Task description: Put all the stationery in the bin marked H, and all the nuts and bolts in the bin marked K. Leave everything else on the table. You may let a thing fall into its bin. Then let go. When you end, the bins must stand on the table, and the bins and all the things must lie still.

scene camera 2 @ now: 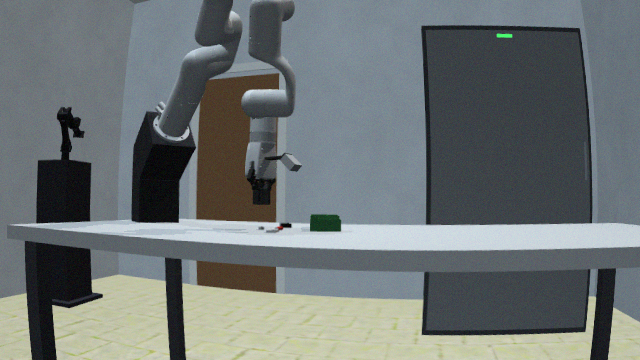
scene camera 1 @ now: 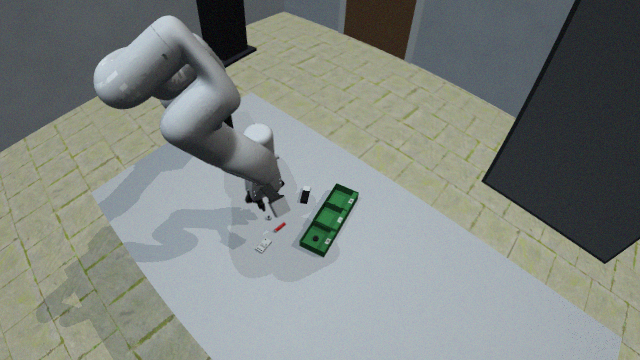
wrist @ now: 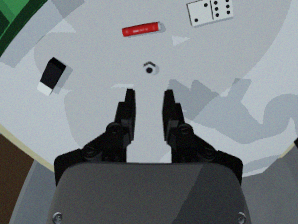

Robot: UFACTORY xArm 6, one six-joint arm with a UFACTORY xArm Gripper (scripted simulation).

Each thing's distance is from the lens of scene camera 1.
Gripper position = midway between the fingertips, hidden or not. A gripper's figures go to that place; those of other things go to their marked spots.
my gripper (scene camera 1: 267, 205): 104 cm
green three-part bin tray (scene camera 1: 331, 216): 109 cm
